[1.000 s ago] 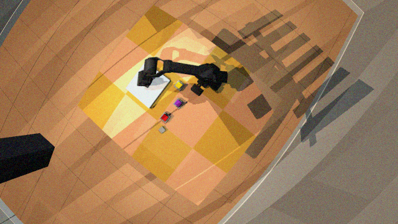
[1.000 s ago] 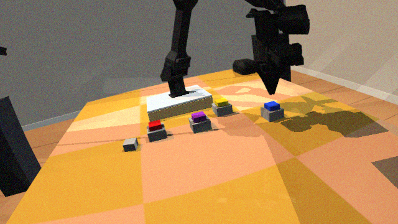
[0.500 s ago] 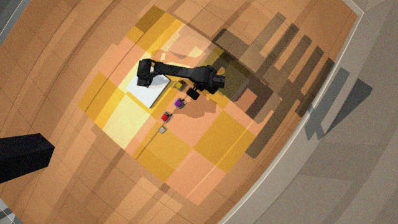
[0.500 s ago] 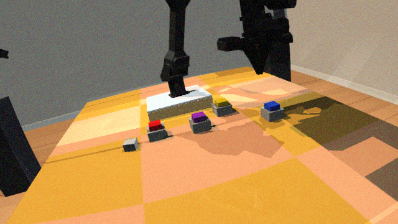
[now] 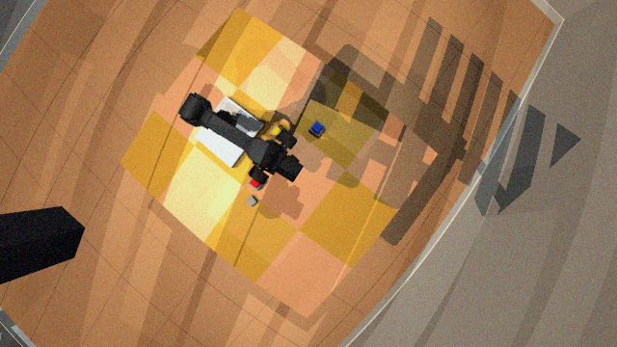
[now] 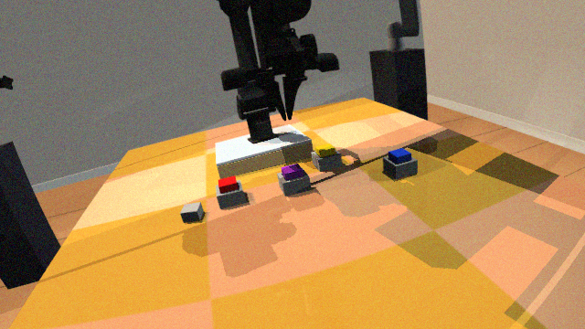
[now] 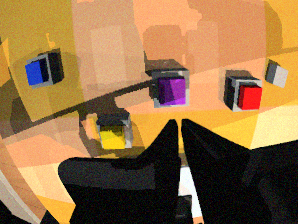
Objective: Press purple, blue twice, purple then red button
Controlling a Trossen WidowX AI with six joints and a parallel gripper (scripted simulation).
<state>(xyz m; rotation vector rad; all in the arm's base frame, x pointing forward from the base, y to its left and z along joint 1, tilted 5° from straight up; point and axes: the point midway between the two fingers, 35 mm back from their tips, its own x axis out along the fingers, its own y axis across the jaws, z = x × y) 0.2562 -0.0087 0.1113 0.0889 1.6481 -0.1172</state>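
Now: the purple button 9 cm below my gripper tip and 1 cm to the right of it. Also, from my gripper tip: blue button 18 cm to the left, 9 cm below, 7 cm ahead; then yellow button 9 cm to the left, 9 cm below, 6 cm behind; then red button 12 cm to the right, 9 cm below, 3 cm behind.
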